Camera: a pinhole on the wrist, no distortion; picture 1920 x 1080 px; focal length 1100.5 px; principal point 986.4 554.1 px. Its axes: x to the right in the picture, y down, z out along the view. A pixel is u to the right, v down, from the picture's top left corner.
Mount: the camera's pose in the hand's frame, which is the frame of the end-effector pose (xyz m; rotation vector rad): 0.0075 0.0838 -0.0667 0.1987 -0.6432 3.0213
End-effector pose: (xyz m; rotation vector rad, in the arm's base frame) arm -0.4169 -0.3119 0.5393 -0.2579 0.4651 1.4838
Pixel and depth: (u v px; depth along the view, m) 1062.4 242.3 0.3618
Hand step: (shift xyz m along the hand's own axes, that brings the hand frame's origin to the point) 0.0319 0.0301 0.3055
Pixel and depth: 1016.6 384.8 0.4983
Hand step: 0.0571 -0.0495 0.4172
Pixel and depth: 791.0 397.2 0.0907
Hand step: 0.0349 0.0583 0.0185
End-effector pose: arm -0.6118 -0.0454 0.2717 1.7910 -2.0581 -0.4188
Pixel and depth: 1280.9 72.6 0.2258
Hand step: -0.0192 0.0829 0.1857
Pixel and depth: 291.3 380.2 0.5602
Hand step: 0.4292 -0.0707 0.4284
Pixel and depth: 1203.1 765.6 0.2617
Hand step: -0.0169 -0.0680 0.1570
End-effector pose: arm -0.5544 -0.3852 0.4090 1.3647 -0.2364 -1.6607
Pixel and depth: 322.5 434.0 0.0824
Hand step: 0.0669 0.0574 0.0048
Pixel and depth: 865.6 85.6 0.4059
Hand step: 0.1110 0.0749 0.3644
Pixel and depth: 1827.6 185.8 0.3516
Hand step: -0.2097 0.0525 0.3353
